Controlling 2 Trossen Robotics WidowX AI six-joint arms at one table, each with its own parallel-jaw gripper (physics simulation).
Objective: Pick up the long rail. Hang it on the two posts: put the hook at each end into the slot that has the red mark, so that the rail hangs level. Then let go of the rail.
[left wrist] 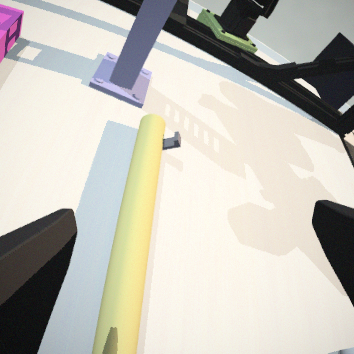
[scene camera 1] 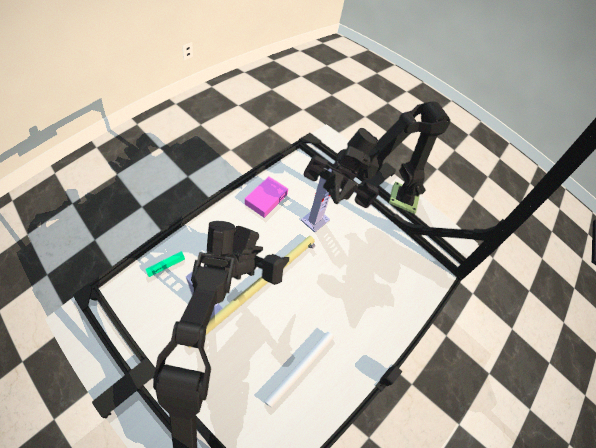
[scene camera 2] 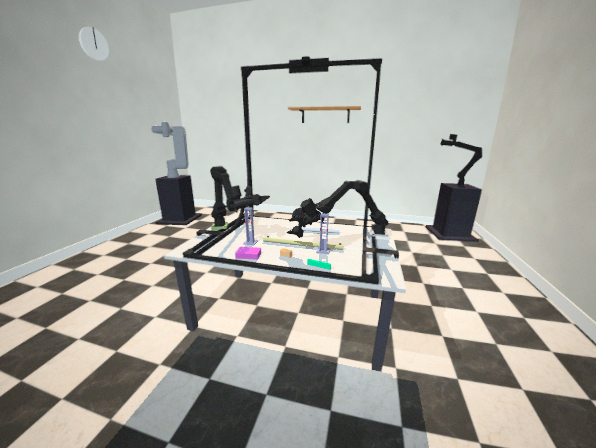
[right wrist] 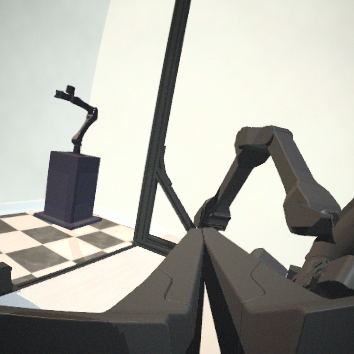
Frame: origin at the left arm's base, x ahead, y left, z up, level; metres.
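Seen in the pictures: left gripper, fingertip midpoint: (left wrist: 197, 216) (scene camera 1: 275, 253) (scene camera 2: 288, 226); right gripper, fingertip midpoint: (scene camera 1: 336, 203) (scene camera 2: 270, 196) (right wrist: 201, 238); left arm's base, link origin: (scene camera 2: 379, 232); right arm's base, link origin: (left wrist: 230, 27) (scene camera 1: 405, 196) (scene camera 2: 219, 224).
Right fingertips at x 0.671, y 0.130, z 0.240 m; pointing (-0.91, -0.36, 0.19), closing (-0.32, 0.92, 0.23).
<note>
Offsets run from my right fingertips to a thing's top centre. "spot": to the spot under its first point.
The long yellow rail @(dx -0.201, dy +0.068, dz -0.238 m) (scene camera 1: 300, 250) (scene camera 2: 285, 242) (left wrist: 131, 225) lies on the table, beside the posts; a grey hook @(spot: dx +0.008, dy +0.030, dz -0.243 m) (left wrist: 174, 141) sticks out near one end. One lavender post @(dx +0.107, dy +0.081, dz -0.053 m) (scene camera 1: 317, 207) (scene camera 2: 249, 230) (left wrist: 145, 40) stands beyond that end. The other post @(dx -0.326, dy +0.133, dz -0.053 m) (scene camera 2: 324, 240) is mostly hidden by the left arm in scene camera 1. Both have red marks. My left gripper (scene camera 1: 267, 256) (scene camera 2: 292, 226) (left wrist: 197, 216) is open and empty above the rail, which runs between its fingers in the left wrist view, nearer the left finger. My right gripper (scene camera 2: 267, 199) (right wrist: 201, 238) is shut and empty, high near the first post.
A magenta box @(dx +0.067, dy +0.245, dz -0.237 m) (scene camera 1: 265, 196) (scene camera 2: 248, 253), a green bar @(dx -0.311, dy +0.310, dz -0.242 m) (scene camera 1: 165, 264) (scene camera 2: 319, 264) and an orange block @(dx -0.132, dy +0.216, dz -0.237 m) (scene camera 2: 286, 253) lie on one side of the rail. A pale bar @(dx -0.296, dy -0.160, dz -0.242 m) (scene camera 1: 298, 369) lies on the other side. A black frame (scene camera 1: 140, 260) runs round the table.
</note>
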